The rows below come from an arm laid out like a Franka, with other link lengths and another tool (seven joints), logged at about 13 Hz.
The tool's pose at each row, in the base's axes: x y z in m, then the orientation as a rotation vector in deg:
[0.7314 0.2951 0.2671 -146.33 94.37 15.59]
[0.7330 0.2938 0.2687 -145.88 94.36 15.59]
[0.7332 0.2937 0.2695 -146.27 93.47 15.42]
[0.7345 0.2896 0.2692 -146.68 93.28 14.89]
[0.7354 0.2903 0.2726 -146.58 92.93 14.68]
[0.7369 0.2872 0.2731 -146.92 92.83 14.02]
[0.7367 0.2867 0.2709 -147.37 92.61 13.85]
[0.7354 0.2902 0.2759 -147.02 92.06 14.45]
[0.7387 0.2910 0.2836 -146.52 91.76 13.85]
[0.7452 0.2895 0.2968 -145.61 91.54 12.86]
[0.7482 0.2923 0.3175 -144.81 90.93 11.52]
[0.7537 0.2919 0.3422 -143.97 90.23 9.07]
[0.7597 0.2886 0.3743 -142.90 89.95 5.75]
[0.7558 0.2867 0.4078 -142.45 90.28 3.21]
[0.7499 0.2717 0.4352 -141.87 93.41 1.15]
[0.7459 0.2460 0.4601 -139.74 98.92 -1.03]
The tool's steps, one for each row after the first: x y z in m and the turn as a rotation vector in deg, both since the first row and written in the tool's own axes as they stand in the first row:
[0.0015 -0.0009 -0.0020 0.32 -0.23 0.12]
[0.0015 -0.0010 -0.0028 0.46 -0.22 -0.53]
[0.0057 -0.0005 -0.0033 0.46 0.19 -0.77]
[0.0048 -0.0015 -0.0066 0.75 0.14 -0.96]
[0.0081 -0.0016 -0.0078 0.82 0.61 -1.14]
[0.0089 -0.0013 -0.0057 0.66 0.85 -1.40]
[0.0042 -0.0014 -0.0099 0.86 0.20 -1.61]
[0.0033 -0.0046 -0.0176 1.58 0.17 -1.68]
[0.0047 -0.0096 -0.0315 2.73 0.16 -1.60]
[-0.0007 -0.0131 -0.0516 4.10 0.28 -1.79]
[-0.0030 -0.0174 -0.0764 5.97 0.95 -2.07]
[-0.0040 -0.0209 -0.1090 8.19 2.15 -2.06]
[-0.0105 -0.0158 -0.1418 9.38 3.43 -1.81]
[-0.0049 -0.0037 -0.1706 9.34 5.23 0.21]
[0.0116 0.0111 -0.1990 9.40 7.15 4.11]

